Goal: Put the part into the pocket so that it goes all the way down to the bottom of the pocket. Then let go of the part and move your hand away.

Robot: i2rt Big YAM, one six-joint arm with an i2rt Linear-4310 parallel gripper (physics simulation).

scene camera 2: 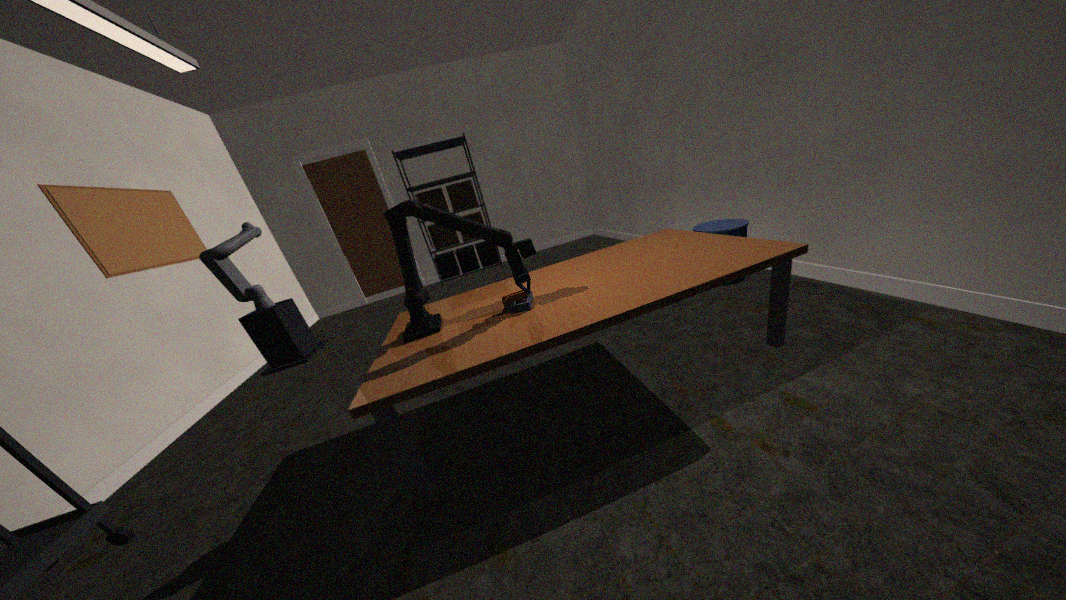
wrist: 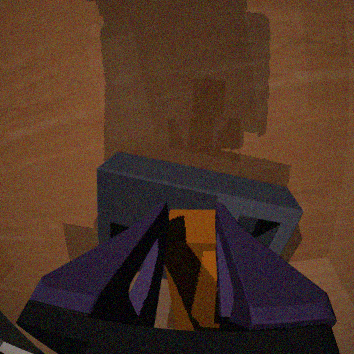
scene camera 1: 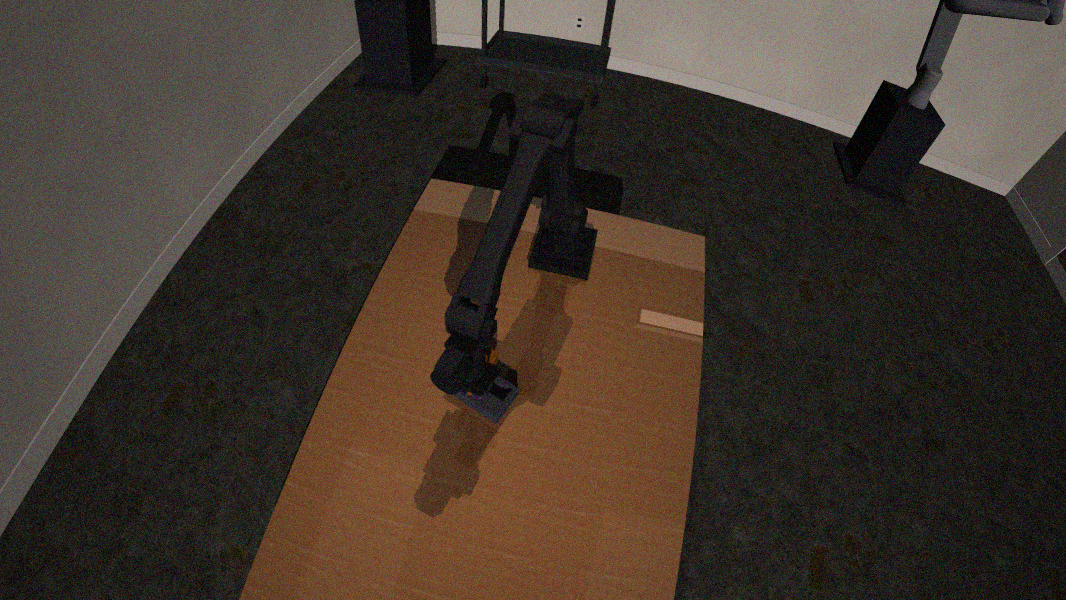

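Seen in the pictures: gripper, between the fingertips: (scene camera 2: 528, 292) (wrist: 191, 211) (scene camera 1: 471, 396); arm's base, origin of its link: (scene camera 2: 422, 324) (scene camera 1: 564, 246).
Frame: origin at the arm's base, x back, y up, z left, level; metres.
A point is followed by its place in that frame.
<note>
The orange part (wrist: 201, 227) @[x -0.488, y 0.028, z -0.101 m] (scene camera 1: 493, 357) @[x -0.397, y 0.037, z -0.078 m] is between the purple fingers of my gripper (wrist: 191, 211) @[x -0.497, y 0.026, z -0.097 m] (scene camera 2: 528, 289) @[x -0.497, y 0.026, z -0.097 m], which is shut on it. The blue-grey block (wrist: 200, 181) @[x -0.501, y -0.004, z -0.101 m] (scene camera 1: 492, 406) @[x -0.499, y 0.008, z -0.051 m] (scene camera 2: 519, 304) @[x -0.439, y 0.006, z -0.153 m] with the pocket stands on the table under the fingers. In the wrist view the part's far end overlaps the middle of the block, with dark openings of the pocket (wrist: 266, 227) @[x -0.454, y -0.009, z -0.147 m] showing at the right and left. The fingers and shadow hide much of the pocket, and I cannot tell how deep the part sits in it or whether it touches the bottom.
The arm's base (scene camera 1: 563, 253) @[x -0.041, y 0.017, z 0.005 m] (scene camera 2: 422, 325) @[x -0.009, y 0.013, z -0.047 m] stands near one end of the wooden table (scene camera 1: 581, 462) @[x -0.563, y -0.028, z 0.166 m] (scene camera 2: 641, 275) @[x -1.001, y -0.028, z -0.190 m]. A pale flat strip (scene camera 1: 671, 322) lies at the table's right edge in scene camera 1. Another arm on a dark pedestal (scene camera 1: 895, 141) (scene camera 2: 276, 335) stands apart from the table.
</note>
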